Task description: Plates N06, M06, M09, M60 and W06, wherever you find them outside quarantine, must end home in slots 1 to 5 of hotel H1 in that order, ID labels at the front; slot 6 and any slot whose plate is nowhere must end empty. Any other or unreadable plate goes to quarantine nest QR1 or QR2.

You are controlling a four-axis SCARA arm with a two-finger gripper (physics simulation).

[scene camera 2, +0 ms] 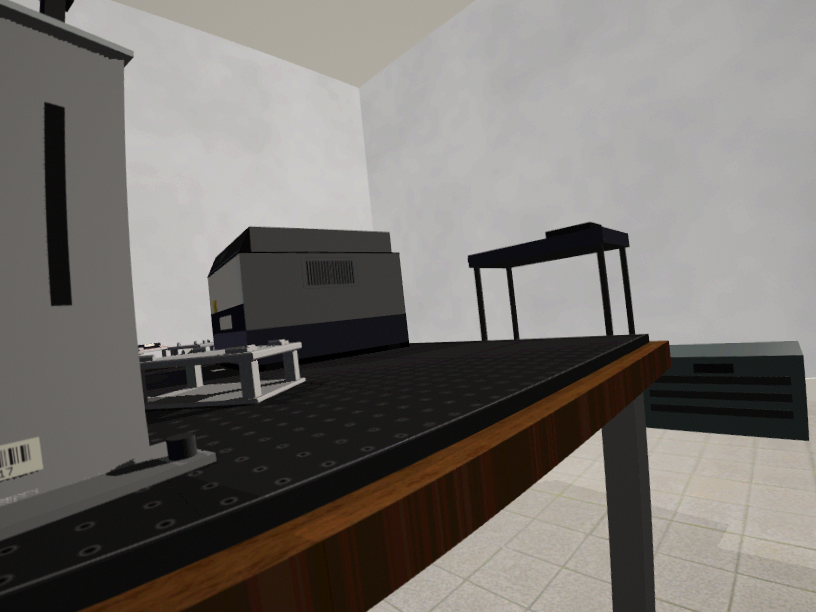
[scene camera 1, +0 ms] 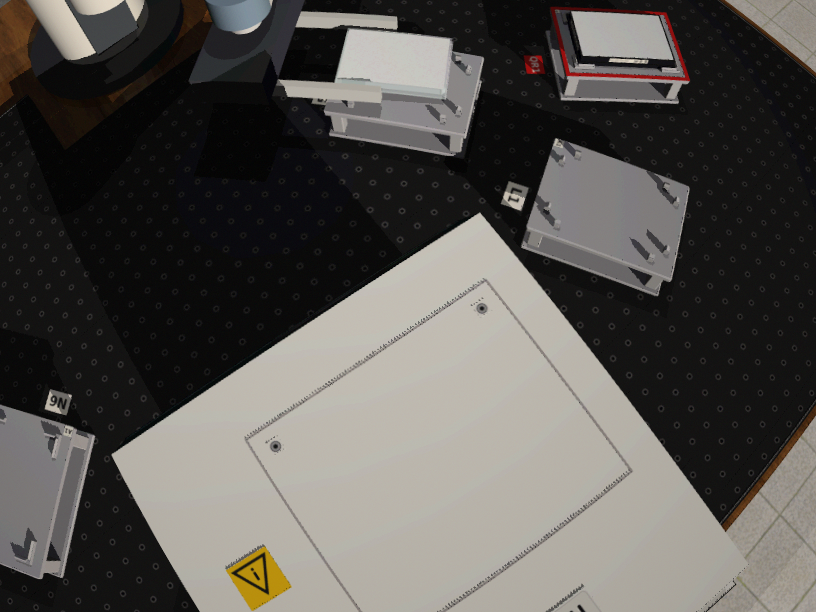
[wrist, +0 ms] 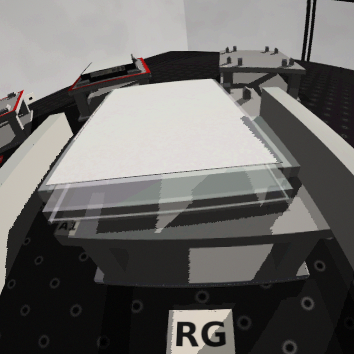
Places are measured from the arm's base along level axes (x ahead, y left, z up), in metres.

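Pixels of known places: gripper, fingertip midpoint: (scene camera 1: 389, 58) (wrist: 162, 114); arm's base, origin of the base link: (scene camera 1: 107, 35).
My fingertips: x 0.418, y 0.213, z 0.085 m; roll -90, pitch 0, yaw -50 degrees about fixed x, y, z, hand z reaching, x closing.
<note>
Ahead of a thing's pixels: the offset from my fingertips to its top centre. "spot": to the spot under its first point.
My gripper (scene camera 1: 388, 58) (wrist: 162, 114) is shut on a clear plate with a white top @(dx +0.005, dy +0.004, dz +0.005 m) (scene camera 1: 395, 60) (wrist: 160, 132). The plate lies level over nest RG @(dx +0.027, dy +0.001, dz -0.012 m) (scene camera 1: 402, 121) (wrist: 300, 210); I cannot tell whether it touches the nest. No ID on it is readable. A black-sided plate with a white top @(dx +0.150, dy +0.253, dz -0.008 m) (scene camera 1: 622, 36) (wrist: 107, 72) sits on red-rimmed nest QR1 @(dx +0.150, dy +0.253, dz -0.016 m) (scene camera 1: 572, 87); its label is too small to read. Part of another red-rimmed nest @(spot: dx -0.020, dy +0.415, dz -0.067 m) (wrist: 7, 122) shows at the left of the wrist view. I cannot make out hotel H1's slots.
Nest L1 @(dx +0.296, dy +0.056, dz -0.012 m) (scene camera 1: 606, 210) (wrist: 260, 59) is empty, with pegs on top. Part of nest N6 @(dx +0.104, dy -0.622, dz -0.016 m) (scene camera 1: 26, 487) shows at lower left. A large cream instrument @(dx +0.404, dy -0.311, dz +0.180 m) (scene camera 1: 421, 395) fills the front of scene camera 1. In scene camera 2, a tall grey housing @(spot: dx -0.025, dy -0.846, dz +0.060 m) (scene camera 2: 92, 230) stands near the table edge (scene camera 2: 500, 421).
</note>
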